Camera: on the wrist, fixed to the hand. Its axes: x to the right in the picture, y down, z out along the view.
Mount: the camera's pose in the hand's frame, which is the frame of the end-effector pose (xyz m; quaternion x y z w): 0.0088 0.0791 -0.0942 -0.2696 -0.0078 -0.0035 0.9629
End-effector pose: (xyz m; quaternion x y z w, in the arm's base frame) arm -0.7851 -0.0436 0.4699 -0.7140 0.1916 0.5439 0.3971
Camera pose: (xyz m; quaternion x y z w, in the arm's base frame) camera -0.7791 -0.1636 0.4421 -0.7910 0.0323 0.5796 0.1933
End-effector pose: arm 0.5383 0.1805 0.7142 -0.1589 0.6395 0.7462 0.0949
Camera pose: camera 0.5137 0.0742 0.7718 -0.1750 0.4133 0.8918 0.0561
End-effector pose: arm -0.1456 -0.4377 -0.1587 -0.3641 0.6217 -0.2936 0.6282
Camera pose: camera -0.2455 -0.4091 -0.2252 -0.5245 0.6717 -0.1145 0.5106
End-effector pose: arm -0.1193 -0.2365 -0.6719 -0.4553 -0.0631 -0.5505 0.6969
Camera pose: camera -0.0896 -0.3107 -0.7658 -0.6304 0.0806 -0.5460 0.5459
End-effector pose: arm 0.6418 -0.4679 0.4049 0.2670 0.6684 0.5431 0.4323
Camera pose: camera 0.5469 -0.4861 0.4815 0.1425 0.4948 0.6996 0.4954
